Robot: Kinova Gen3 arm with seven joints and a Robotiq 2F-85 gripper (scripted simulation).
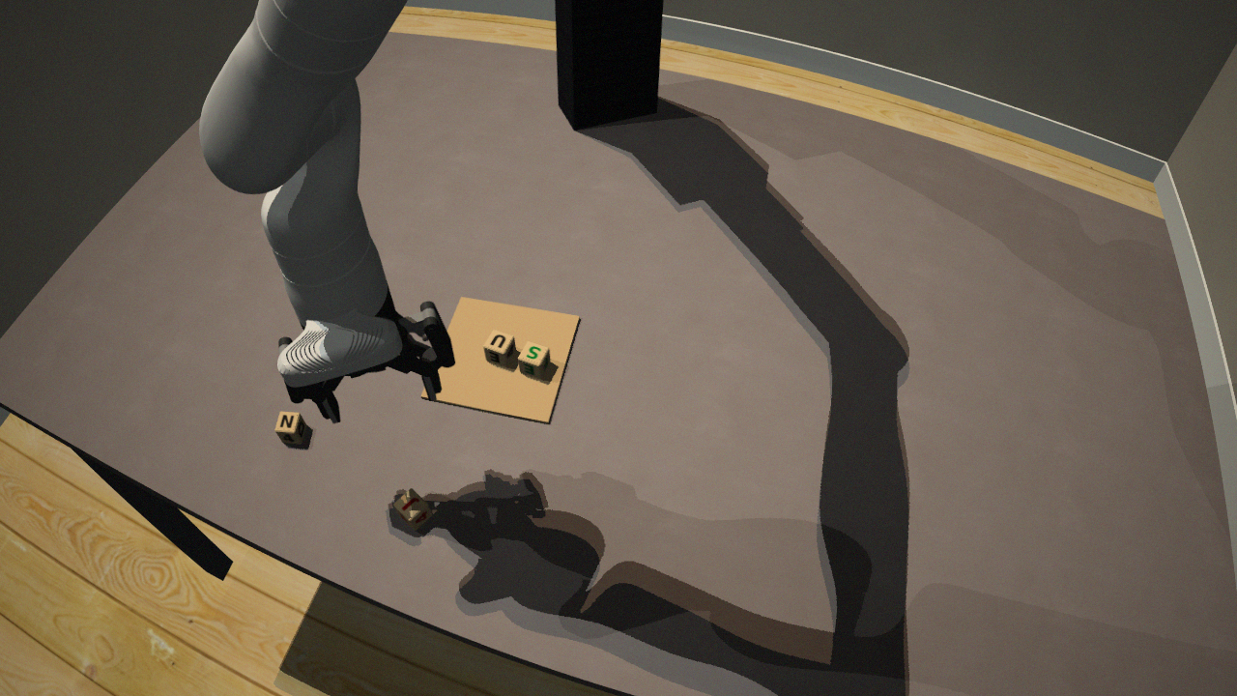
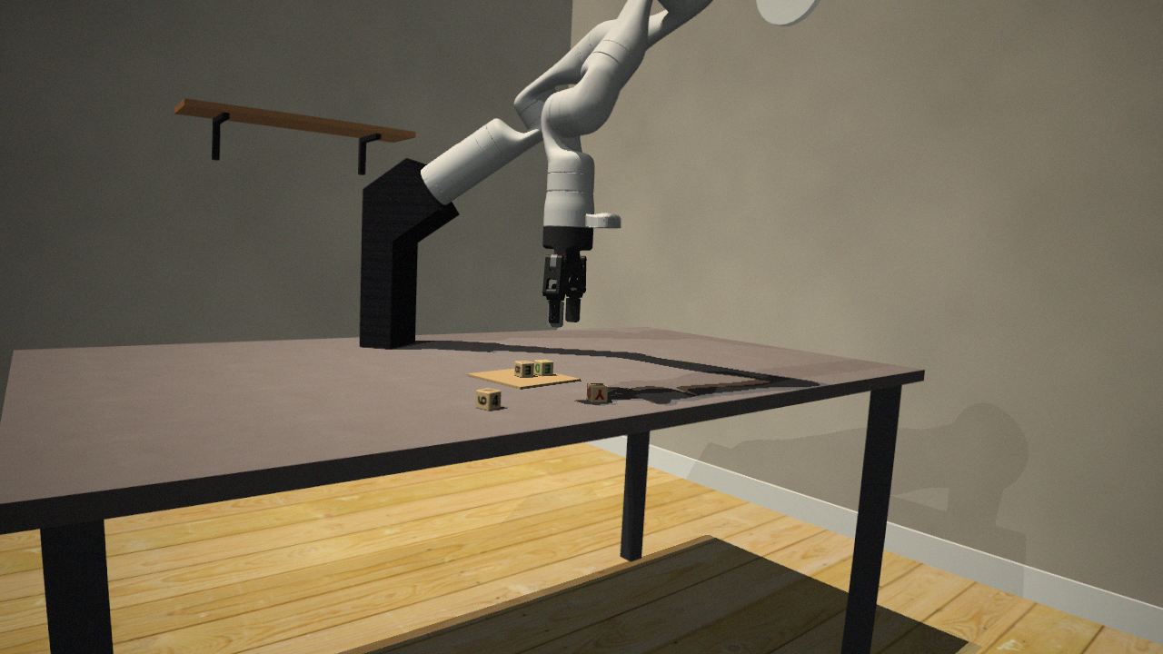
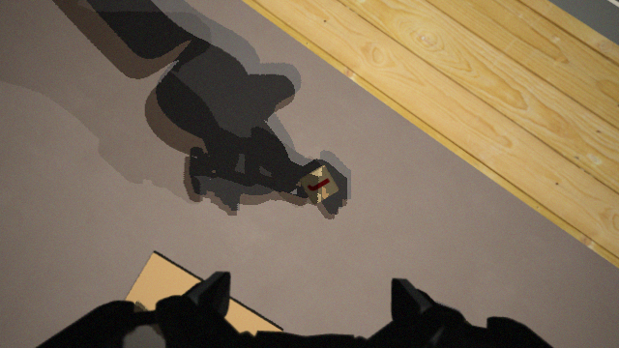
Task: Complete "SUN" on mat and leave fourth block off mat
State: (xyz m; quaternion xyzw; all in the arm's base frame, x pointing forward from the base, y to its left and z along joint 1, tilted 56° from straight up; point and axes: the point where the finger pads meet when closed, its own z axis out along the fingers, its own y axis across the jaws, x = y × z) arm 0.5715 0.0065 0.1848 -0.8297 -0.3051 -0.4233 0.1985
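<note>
My gripper is now 60 mm short of the N block, 130 mm to the left of it and 100 mm above it. Also, from my hand: U block: 160 mm behind, 20 mm to the right, 100 mm below; then S block: 170 mm behind, 20 mm to the left, 100 mm below; then mat: 160 mm behind, 20 mm to the right, 120 mm below.
</note>
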